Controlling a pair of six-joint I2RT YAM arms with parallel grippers.
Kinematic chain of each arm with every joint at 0, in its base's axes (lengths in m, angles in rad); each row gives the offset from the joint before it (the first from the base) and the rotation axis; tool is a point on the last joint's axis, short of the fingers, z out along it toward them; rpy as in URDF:
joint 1: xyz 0 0 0.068 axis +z
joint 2: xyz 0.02 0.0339 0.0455 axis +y
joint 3: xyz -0.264 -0.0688 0 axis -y
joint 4: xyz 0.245 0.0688 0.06 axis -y
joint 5: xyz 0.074 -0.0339 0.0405 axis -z
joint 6: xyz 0.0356 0 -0.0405 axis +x
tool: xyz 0 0 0 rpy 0 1.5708 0
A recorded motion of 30 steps. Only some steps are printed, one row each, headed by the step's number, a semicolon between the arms.
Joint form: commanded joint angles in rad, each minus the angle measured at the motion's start. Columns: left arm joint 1, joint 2, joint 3, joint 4, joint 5, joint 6; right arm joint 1, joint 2, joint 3, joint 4, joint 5, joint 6.
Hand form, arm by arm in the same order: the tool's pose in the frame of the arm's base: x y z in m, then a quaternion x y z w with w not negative. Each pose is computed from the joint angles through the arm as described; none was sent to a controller.
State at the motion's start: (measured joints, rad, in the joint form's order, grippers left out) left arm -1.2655 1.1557 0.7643 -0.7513 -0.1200 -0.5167; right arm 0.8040 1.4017 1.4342 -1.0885 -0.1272 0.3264
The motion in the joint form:
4: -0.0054 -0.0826 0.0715 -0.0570 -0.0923 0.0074; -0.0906 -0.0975 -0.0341 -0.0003 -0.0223 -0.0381
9: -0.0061 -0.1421 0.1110 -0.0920 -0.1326 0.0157; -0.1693 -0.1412 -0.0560 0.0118 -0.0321 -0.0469
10: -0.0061 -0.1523 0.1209 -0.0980 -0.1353 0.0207; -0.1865 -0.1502 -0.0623 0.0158 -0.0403 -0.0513
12: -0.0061 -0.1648 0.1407 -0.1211 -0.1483 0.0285; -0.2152 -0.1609 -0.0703 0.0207 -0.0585 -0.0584
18: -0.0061 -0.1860 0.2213 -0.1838 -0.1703 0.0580; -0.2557 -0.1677 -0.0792 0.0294 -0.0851 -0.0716
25: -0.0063 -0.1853 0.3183 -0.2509 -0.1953 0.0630; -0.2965 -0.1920 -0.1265 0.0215 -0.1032 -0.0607
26: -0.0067 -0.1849 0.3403 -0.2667 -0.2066 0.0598; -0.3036 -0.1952 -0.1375 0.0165 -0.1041 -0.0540
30: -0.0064 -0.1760 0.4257 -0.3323 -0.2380 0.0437; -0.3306 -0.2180 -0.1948 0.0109 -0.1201 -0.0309
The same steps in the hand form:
4: 0.0665 -0.1896 0.2521 0.33137 0.90172 -0.13621 0.24196; 0.1842 0.1665 0.3599 -0.22244 0.92987 0.19923 0.21487
9: 0.0650 -0.1805 0.2730 0.32289 0.89345 -0.14694 0.27551; 0.1886 0.1459 0.3639 -0.19152 0.93137 0.20057 0.23589
10: 0.0646 -0.1789 0.2775 0.32313 0.89105 -0.15074 0.28087; 0.1893 0.1417 0.3643 -0.18680 0.93101 0.20278 0.23917
12: 0.0641 -0.1758 0.2845 0.32346 0.88873 -0.14900 0.28867; 0.1910 0.1355 0.3646 -0.17948 0.93058 0.20762 0.24228
18: 0.0629 -0.1693 0.3092 0.32809 0.87936 -0.15220 0.30969; 0.1950 0.1279 0.3641 -0.17079 0.93005 0.21359 0.24538
25: 0.0622 -0.1644 0.3346 0.32218 0.87498 -0.15422 0.32685; 0.1937 0.1170 0.3546 -0.14824 0.93771 0.21268 0.23129
26: 0.0621 -0.1630 0.3402 0.31812 0.87468 -0.15332 0.33201; 0.1934 0.1151 0.3517 -0.14141 0.94058 0.21094 0.22545
30: 0.0617 -0.1577 0.3603 0.30361 0.87564 -0.14996 0.34436; 0.1903 0.1073 0.3389 -0.11815 0.94848 0.21092 0.20479

